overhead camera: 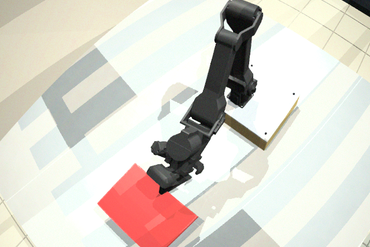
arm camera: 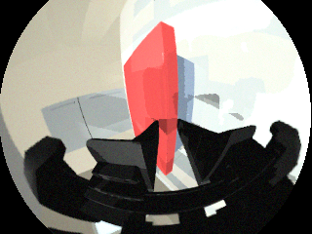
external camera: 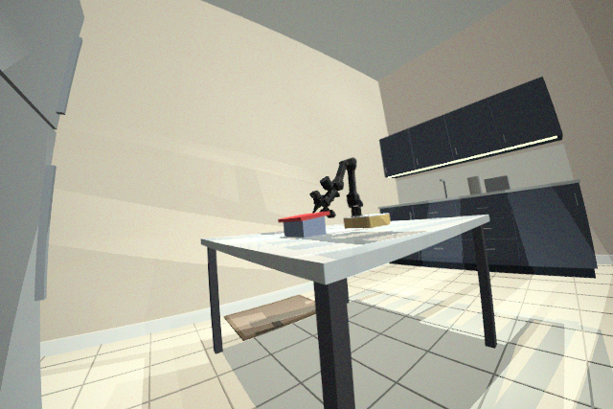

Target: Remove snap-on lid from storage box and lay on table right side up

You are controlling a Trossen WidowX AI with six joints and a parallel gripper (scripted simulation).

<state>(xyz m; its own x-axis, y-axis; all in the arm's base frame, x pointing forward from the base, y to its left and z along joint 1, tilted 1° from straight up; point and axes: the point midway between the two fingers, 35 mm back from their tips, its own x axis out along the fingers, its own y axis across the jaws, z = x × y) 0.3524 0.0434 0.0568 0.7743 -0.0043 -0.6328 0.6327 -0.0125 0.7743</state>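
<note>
Right now the red lid is 80 mm ahead of my gripper tip. From my gripper tip the other things lie so: storage box: 80 mm ahead, 60 mm below.
</note>
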